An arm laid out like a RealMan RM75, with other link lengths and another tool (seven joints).
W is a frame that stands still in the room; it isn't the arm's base.
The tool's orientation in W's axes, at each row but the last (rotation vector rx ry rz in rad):
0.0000 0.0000 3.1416
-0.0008 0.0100 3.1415
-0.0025 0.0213 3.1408
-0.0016 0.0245 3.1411
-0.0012 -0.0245 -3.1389
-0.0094 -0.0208 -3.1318
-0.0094 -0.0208 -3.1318
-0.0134 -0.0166 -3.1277
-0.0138 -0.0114 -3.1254
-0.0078 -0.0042 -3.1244
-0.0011 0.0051 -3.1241
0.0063 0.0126 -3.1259
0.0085 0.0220 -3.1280
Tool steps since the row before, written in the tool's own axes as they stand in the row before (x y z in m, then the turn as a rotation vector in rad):
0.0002 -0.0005 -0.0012 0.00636 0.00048 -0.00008
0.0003 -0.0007 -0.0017 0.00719 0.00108 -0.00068
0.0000 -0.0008 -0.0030 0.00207 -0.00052 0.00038
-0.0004 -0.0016 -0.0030 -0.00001 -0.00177 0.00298
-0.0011 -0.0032 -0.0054 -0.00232 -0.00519 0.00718
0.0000 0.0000 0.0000 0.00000 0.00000 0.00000
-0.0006 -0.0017 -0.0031 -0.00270 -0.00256 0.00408
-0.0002 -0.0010 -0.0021 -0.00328 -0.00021 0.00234
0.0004 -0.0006 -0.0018 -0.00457 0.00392 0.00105
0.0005 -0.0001 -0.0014 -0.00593 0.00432 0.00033
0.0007 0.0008 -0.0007 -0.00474 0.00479 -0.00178
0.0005 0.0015 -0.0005 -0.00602 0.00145 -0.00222
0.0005 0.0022 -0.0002 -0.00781 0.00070 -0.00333
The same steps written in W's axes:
-0.0002 0.0005 -0.0012 -0.00636 -0.00048 -0.00008
-0.0003 0.0007 -0.0017 -0.00719 -0.00108 -0.00068
0.0000 0.0008 -0.0030 -0.00207 0.00053 0.00037
0.0004 0.0016 -0.0030 0.00001 0.00182 0.00295
0.0011 0.0031 -0.0055 0.00231 0.00531 0.00710
0.0000 0.0000 0.0000 0.00000 0.00000 0.00000
0.0006 0.0017 -0.0031 0.00270 0.00264 0.00403
0.0002 0.0010 -0.0021 0.00330 0.00028 0.00231
-0.0004 0.0006 -0.0018 0.00464 -0.00384 0.00104
-0.0005 0.0001 -0.0014 0.00600 -0.00422 0.00031
-0.0007 -0.0008 -0.0007 0.00482 -0.00470 -0.00180
-0.0005 -0.0015 -0.0005 0.00605 -0.00134 -0.00221
-0.0005 -0.0022 -0.0002 0.00784 -0.00055 -0.00330

